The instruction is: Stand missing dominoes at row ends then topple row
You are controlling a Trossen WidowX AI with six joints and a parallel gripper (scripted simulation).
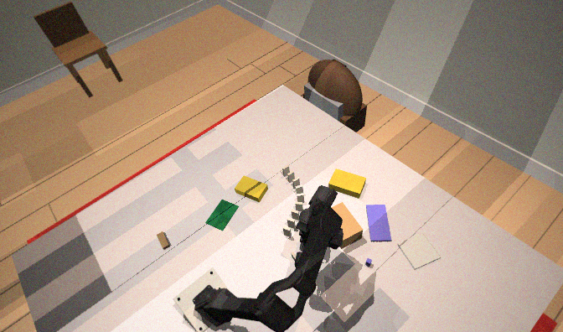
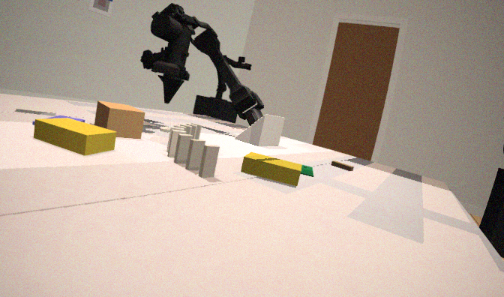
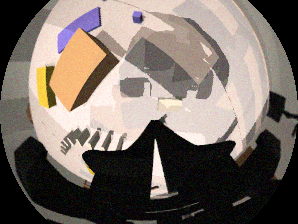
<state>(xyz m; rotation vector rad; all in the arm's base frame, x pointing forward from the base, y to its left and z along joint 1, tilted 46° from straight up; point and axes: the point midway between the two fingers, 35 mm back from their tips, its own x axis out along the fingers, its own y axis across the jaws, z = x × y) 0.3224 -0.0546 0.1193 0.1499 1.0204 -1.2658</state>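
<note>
Right now my gripper tip is 15 cm short of the brown box, 5 cm above it and 1 cm to the right of it. Also, from my gripper tip: purple slab 25 cm ahead, 8 cm below, 6 cm to the right; green flat piece 36 cm to the left, 10 cm behind, 8 cm below; tiny blue cube 13 cm to the right, 12 cm ahead, 7 cm below.
</note>
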